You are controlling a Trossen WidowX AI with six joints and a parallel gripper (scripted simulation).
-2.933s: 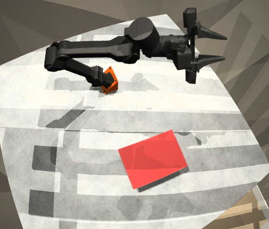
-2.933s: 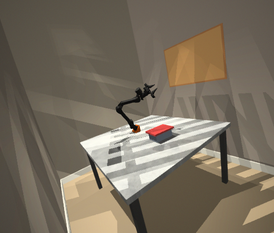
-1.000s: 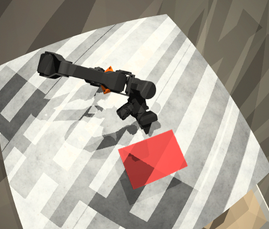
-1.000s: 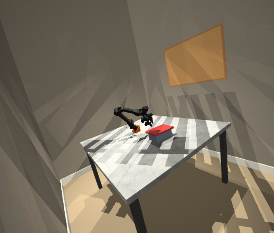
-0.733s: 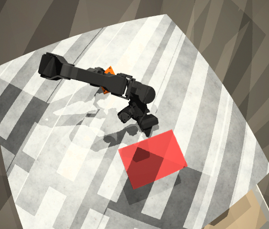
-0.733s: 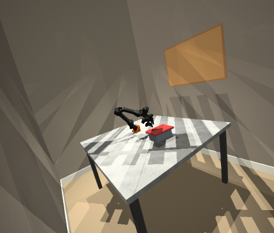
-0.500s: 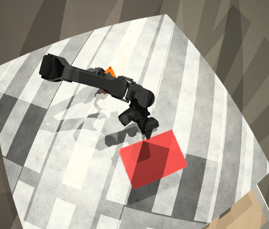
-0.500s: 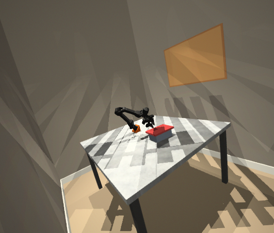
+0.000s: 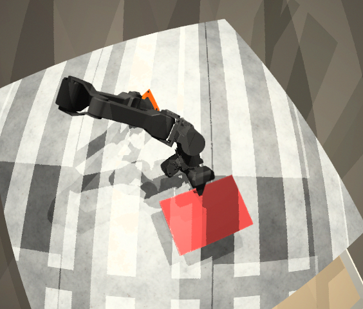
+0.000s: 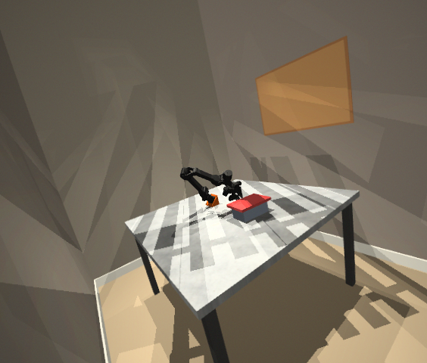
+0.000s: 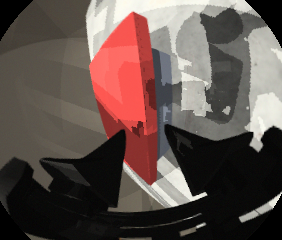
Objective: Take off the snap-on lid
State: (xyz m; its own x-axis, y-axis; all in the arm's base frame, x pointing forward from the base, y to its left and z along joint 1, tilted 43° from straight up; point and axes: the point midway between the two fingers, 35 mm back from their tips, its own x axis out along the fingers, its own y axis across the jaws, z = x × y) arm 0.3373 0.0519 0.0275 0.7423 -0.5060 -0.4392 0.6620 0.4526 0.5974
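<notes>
Now: gripper tip 80 mm short of the red lid and 10 mm to the left of it. Also, from my gripper tip: grey storage box (80 mm ahead, 40 mm below, 10 mm to the right).
</notes>
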